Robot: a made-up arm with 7 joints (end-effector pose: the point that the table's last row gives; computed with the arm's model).
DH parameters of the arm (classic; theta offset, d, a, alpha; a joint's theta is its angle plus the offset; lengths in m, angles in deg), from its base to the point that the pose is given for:
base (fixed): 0 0 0 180
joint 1: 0 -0.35 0 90
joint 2: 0 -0.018 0 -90
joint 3: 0 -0.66 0 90
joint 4: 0 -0.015 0 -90
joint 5: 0 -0.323 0 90
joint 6: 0 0 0 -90
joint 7: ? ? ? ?
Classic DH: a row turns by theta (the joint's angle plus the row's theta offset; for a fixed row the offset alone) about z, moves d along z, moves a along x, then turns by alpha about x.
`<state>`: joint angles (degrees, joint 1 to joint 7).
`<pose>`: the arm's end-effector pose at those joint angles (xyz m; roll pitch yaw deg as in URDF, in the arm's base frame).
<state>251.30 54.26 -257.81 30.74 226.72 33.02 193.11</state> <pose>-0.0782 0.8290 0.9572 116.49 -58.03 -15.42</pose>
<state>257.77 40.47 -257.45 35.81 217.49 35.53 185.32</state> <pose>0.0763 0.6567 1.1283 127.27 -34.74 -22.96</pose>
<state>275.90 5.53 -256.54 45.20 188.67 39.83 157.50</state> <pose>0.2491 0.0060 1.3203 170.65 7.19 -4.18</pose>
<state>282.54 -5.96 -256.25 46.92 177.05 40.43 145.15</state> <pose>0.2080 -0.2255 1.2990 -169.06 1.67 11.16</pose>
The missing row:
joint 7: 0 -0.082 0 0
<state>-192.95 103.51 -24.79 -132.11 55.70 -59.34 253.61</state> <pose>-0.4384 -0.0177 0.4929 122.60 -21.70 -136.36</pose>
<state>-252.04 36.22 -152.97 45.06 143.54 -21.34 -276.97</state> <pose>0.0083 -0.3499 1.2548 -161.10 -21.94 -175.24</pose>
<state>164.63 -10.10 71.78 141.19 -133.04 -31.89 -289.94</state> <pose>-0.0322 0.2447 0.6848 -13.29 18.23 -131.31</pose>
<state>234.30 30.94 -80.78 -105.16 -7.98 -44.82 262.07</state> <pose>0.1659 0.4033 0.8006 38.48 -17.81 -73.18</pose>
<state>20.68 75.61 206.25 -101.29 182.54 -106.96 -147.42</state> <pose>0.6322 -0.3861 0.2425 -111.04 -28.70 84.73</pose>
